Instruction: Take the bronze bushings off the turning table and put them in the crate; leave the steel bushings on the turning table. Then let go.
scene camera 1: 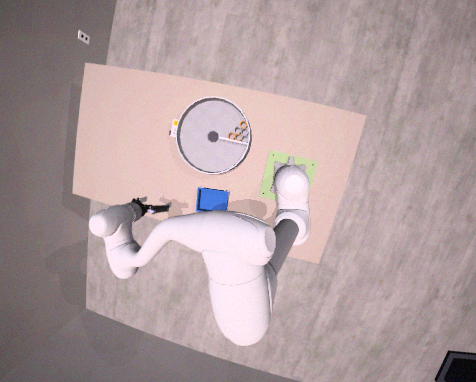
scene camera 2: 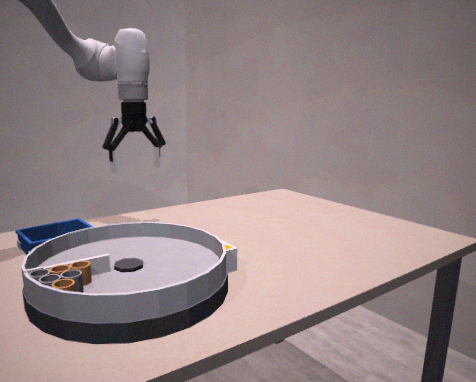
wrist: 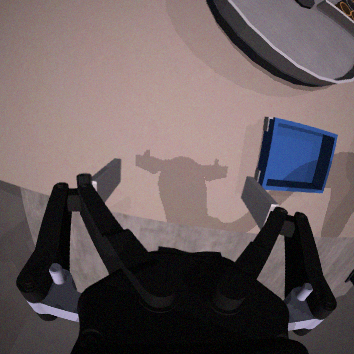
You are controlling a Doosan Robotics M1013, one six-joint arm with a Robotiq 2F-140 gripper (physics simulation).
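Places are measured from the arm's base along level axes (x right, y ahead, z up), in metres.
Where they show: gripper, fingertip midpoint: [scene camera 1: 158, 201] [scene camera 2: 136, 169] [wrist: 183, 178].
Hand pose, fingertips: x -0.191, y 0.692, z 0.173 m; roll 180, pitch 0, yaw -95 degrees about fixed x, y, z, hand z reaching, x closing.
Note:
Things, the pixels of their top centre, and the offset from my fingertips. "spot": a spot on its surface instead.
- round grey turning table, top centre: [scene camera 2: 128, 263] [scene camera 1: 212, 136] dx +0.383, dy -0.243, dz -0.129 m
- blue crate, top centre: [wrist: 303, 159] [scene camera 2: 56, 229] [scene camera 1: 211, 201] dx +0.005, dy -0.265, dz -0.140 m
- small white box, surface spot: [scene camera 2: 231, 259] spot: dx +0.462, dy -0.015, dz -0.158 m
The round grey turning table [scene camera 1: 197, 155] [scene camera 2: 170, 260] [wrist: 300, 42] carries three bronze bushings and three steel bushings, grouped beside its divider. One bronze bushing [scene camera 1: 243, 124] [scene camera 2: 63, 285] stands at the group's outer end; two more [scene camera 1: 232, 135] [scene camera 2: 82, 274] stand closer to the divider. Steel bushings [scene camera 1: 238, 130] [scene camera 2: 73, 275] stand among them. In the wrist view, some bushings are cut off at the top right corner. The blue crate [scene camera 1: 213, 199] [scene camera 2: 30, 241] [wrist: 295, 155] shows no bushing inside. My gripper [scene camera 1: 151, 209] [scene camera 2: 135, 160] [wrist: 183, 178] is open and empty, high above the table edge, left of the crate in the wrist view.
The white divider [scene camera 1: 232, 141] [scene camera 2: 102, 263] runs from near the hub to the rim. A small white box [scene camera 1: 174, 128] [scene camera 2: 231, 259] with a yellow mark sits at the turning table's side. My arm's base stands on a green plate [scene camera 1: 268, 187] on the table [scene camera 1: 120, 125] [scene camera 2: 320, 250] [wrist: 75, 90].

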